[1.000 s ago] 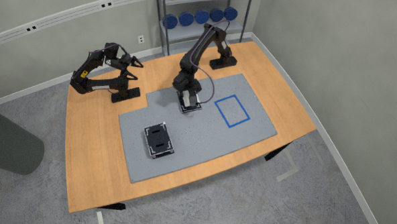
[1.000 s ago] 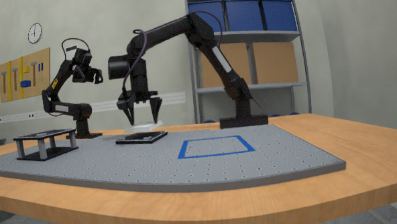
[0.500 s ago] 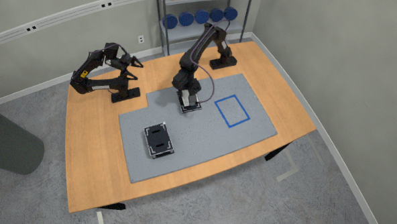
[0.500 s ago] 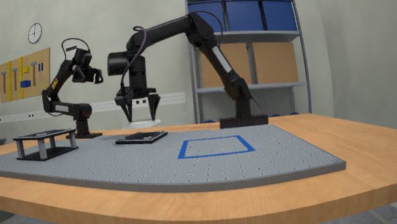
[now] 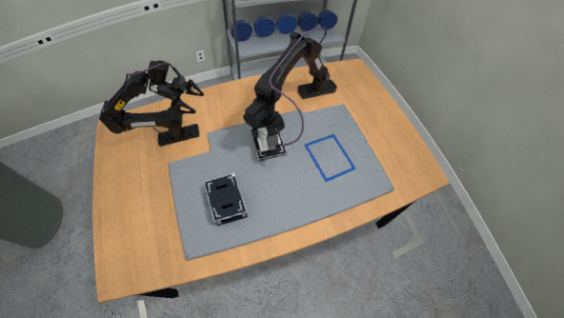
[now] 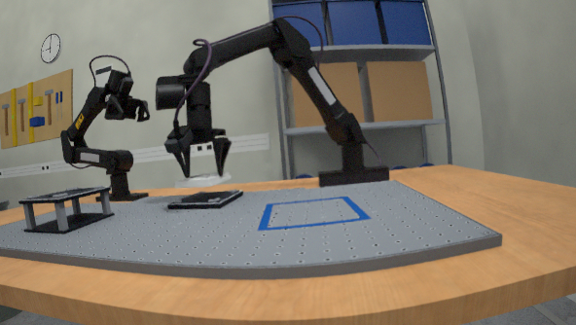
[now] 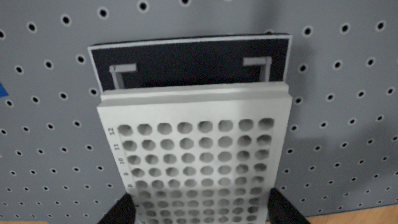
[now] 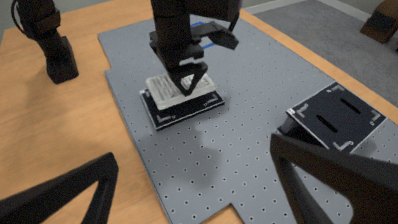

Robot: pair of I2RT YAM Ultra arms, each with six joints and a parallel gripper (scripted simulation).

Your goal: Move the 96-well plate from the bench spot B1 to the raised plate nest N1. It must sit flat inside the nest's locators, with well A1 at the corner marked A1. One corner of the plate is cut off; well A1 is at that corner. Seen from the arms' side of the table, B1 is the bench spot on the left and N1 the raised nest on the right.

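Right now my right hand is 12 cm short of the white 96-well plate, 23 cm to the right of it and 18 cm above it.
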